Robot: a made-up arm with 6 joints. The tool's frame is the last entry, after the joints.
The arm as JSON. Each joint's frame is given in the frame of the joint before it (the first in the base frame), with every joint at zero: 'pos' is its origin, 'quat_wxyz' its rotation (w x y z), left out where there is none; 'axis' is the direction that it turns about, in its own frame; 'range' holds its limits. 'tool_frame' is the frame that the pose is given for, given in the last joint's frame.
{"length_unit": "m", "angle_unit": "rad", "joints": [
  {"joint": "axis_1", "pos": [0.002, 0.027, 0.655], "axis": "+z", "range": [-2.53, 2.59]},
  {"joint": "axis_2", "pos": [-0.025, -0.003, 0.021], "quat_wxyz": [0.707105, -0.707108, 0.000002, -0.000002], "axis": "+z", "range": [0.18, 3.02]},
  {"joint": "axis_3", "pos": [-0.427, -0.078, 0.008], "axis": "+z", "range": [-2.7, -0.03]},
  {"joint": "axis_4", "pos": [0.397, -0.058, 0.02], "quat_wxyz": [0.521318, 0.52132, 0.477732, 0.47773], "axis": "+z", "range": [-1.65, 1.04]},
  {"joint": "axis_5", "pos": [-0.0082, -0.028, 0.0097], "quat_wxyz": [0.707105, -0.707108, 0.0, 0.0], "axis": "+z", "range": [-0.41, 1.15]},
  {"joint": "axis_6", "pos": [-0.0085, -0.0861, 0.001], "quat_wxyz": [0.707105, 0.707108, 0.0, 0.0], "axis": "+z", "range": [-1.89, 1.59]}
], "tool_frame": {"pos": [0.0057, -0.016, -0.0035], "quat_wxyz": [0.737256, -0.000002, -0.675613, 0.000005]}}
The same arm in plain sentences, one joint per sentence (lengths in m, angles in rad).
The arm has six revolute joints in a row. What follows holds with every joint at zero, and every direction is one of the base frame's.
The first joint is mounted 0.0020 m along +x and 0.0270 m along +y and 0.6550 m along +z from the base frame's origin and turns about +z, from -2.5300 to 2.5900 rad.
The second joint is mounted 0.0250 m along -x and 0.0030 m along -y and 0.0210 m along +z from the first joint and turns about +y, from 0.1800 to 3.0200 rad.
The third joint is mounted 0.4270 m along -x and 0.0080 m along +y and 0.0780 m along +z from the second joint and turns about +y, from -2.7000 to -0.0300 rad.
The fourth joint is mounted 0.3970 m along +x and 0.0200 m along +y and 0.0580 m along +z from the third joint and turns about the direction (0.9962, 0, 0.0871), from -1.6500 to 1.0400 rad.
The fifth joint is mounted 0.0089 m along +x and 0.0280 m along -y and 0.0090 m along +z from the fourth joint and turns about +y, from -0.4100 to 1.1500 rad.
The sixth joint is mounted 0.0850 m along +x and 0.0010 m along +y and 0.0160 m along +z from the fifth joint and turns about the direction (0.9962, 0, 0.0871), from -1.8900 to 1.5900 rad.
The tool frame, which is the frame that the pose is given for, is mounted 0.0030 m along -x and 0.0160 m along -y and 0.0060 m along -z from the sixth joint; its axes are the base frame's turned by roll 0.0000, pitch 0.0000 and yaw 0.0000 rad (as in URDF: about the fixed x, then y, then z).

